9 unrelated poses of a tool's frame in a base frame.
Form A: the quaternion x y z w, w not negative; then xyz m.
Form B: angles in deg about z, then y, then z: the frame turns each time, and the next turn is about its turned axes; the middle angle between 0 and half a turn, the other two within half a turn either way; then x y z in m. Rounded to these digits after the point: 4 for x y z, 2 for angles.
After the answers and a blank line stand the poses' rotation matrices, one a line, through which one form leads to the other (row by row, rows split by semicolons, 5 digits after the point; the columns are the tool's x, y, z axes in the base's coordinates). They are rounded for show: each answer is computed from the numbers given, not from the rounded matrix.
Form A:
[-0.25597 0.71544 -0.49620 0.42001 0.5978 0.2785 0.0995]
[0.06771 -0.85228 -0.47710 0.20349 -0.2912 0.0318 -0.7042]
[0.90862 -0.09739 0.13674 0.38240 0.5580 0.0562 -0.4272]
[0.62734 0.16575 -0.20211 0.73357 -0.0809 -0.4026 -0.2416]
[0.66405 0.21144 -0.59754 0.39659 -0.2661 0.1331 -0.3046]
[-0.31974 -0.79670 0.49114 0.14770 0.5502 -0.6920 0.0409]
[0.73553 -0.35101 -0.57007 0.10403 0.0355 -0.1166 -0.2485]
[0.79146 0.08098 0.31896 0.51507 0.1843 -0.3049 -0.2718]
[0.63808 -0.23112 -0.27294 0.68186 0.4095 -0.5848 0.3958]
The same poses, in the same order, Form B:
[-30.07 98.90 -69.44 0.5978 0.2785 0.0995]
[117.64 117.51 108.56 -0.2912 0.0318 -0.7042]
[-76.44 132.08 115.79 0.5580 0.0562 -0.4272]
[-90.60 80.91 59.80 -0.0809 -0.4026 -0.2416]
[-128.77 88.36 15.91 -0.2661 0.1331 -0.3046]
[-128.60 118.29 -84.87 0.5502 -0.6920 0.0409]
[164.83 109.17 35.85 0.0355 -0.1166 -0.2485]
[-52.39 105.42 115.93 0.1843 -0.3049 -0.2718]
[-131.73 85.48 88.10 0.4095 -0.5848 0.3958]

-0.51614 0.05056 0.85501; -0.78308 0.37653 -0.49498; -0.34696 -0.92502 -0.15475
-0.90801 0.07875 -0.41147; -0.30959 0.53558 0.78569; 0.28225 0.84080 -0.46193
0.94363 -0.28156 0.17401; -0.07240 -0.68857 -0.72154; 0.32297 0.66828 -0.67015
0.86336 0.50449 -0.01040; -0.08856 0.13119 -0.98739; -0.49676 0.85339 0.15794
0.19648 0.75476 -0.62588; -0.19314 -0.59602 -0.77939; -0.96130 0.27402 0.02867
-0.75190 0.36439 -0.54942; 0.65456 0.31309 -0.68813; -0.07873 -0.87704 -0.47393
0.10364 -0.39774 -0.91163; -0.63496 -0.73194 0.24716; -0.76556 0.55323 -0.32841
0.78341 -0.20039 0.58831; 0.45676 -0.45629 -0.76366; 0.42147 0.86697 -0.26593
0.74417 0.07727 -0.66350; -0.66717 0.03671 -0.74400; -0.03313 0.99633 0.07887

